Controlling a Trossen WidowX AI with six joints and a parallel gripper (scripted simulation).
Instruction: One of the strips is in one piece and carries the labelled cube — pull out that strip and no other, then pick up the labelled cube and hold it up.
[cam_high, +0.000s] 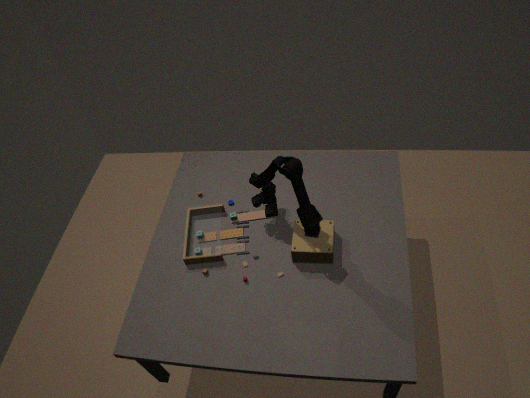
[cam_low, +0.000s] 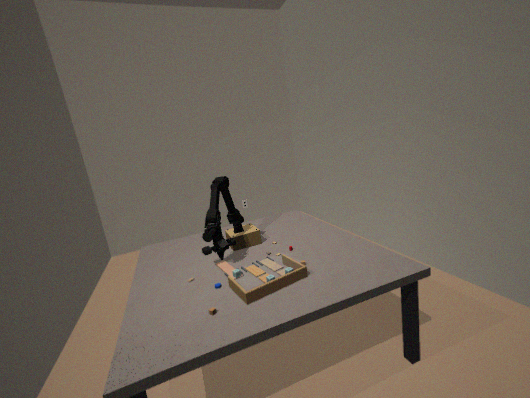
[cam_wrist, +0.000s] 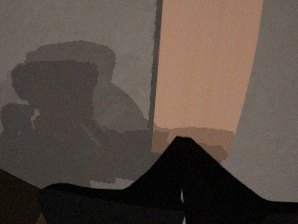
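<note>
Right now the blue piece is 25 cm ahead of my gripper tip, 4 cm to the right of it and 2 cm below it.
</note>
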